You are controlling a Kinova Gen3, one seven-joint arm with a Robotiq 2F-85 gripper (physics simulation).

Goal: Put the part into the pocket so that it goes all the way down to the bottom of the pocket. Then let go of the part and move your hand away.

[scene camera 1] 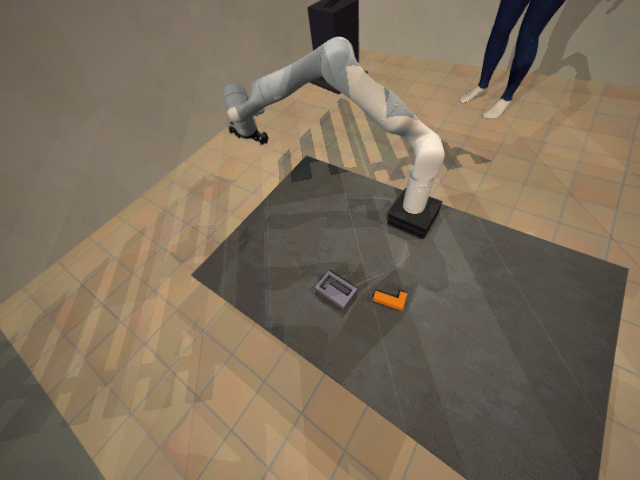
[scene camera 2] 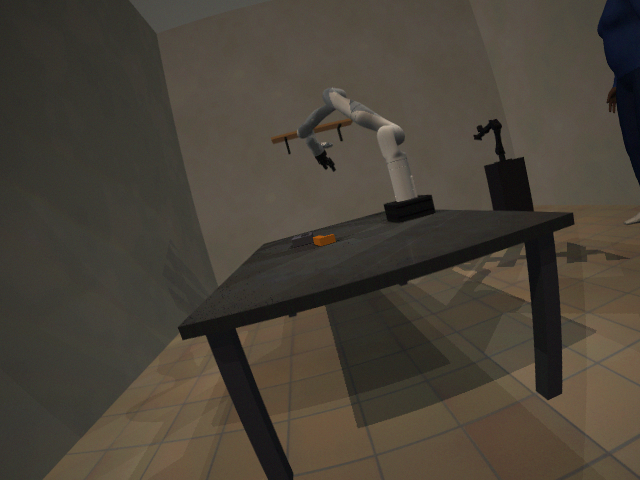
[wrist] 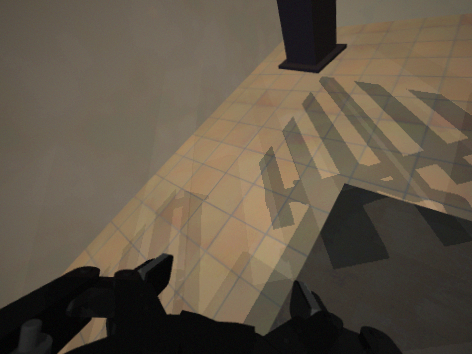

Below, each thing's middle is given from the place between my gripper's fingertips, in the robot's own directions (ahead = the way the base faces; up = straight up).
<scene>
The grey block with pocket (scene camera 1: 335, 289) is 16 cm ahead of my hand, 60 cm to the left of it and 33 cm below it.
</scene>
